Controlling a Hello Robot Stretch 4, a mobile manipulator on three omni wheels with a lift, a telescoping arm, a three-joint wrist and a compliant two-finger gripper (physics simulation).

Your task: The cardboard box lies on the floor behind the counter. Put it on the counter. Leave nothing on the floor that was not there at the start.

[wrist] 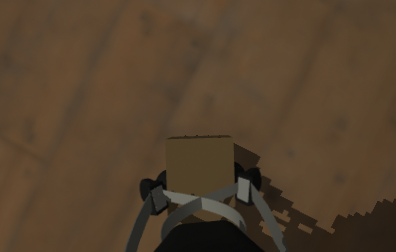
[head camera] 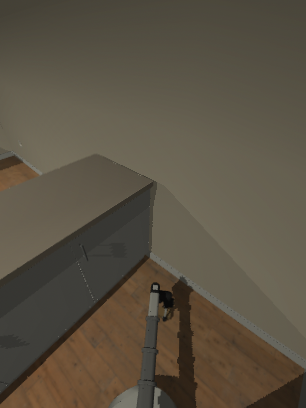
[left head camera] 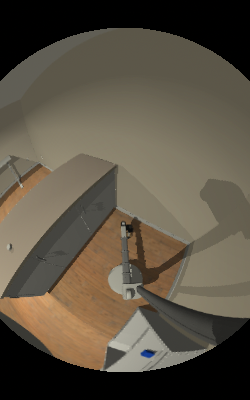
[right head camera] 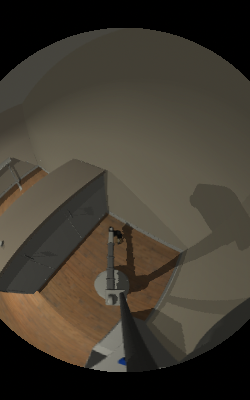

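Observation:
The cardboard box is a plain tan block in the lower middle of the wrist view, over the wood floor, with its shadow along its right side. My gripper is shut on the box, with one dark pad against its left side and one against its right side. The gripper's strips and dark body hide the near part of the box. The box cannot be made out in the head views. The counter has a flat beige top and a grey front, and stands left of my arm.
A beige wall with a pale skirting board meets the counter's far end and runs past the gripper's right side. A small pale knob shows on the counter top at the left edge. Wood floor lies between counter and arm.

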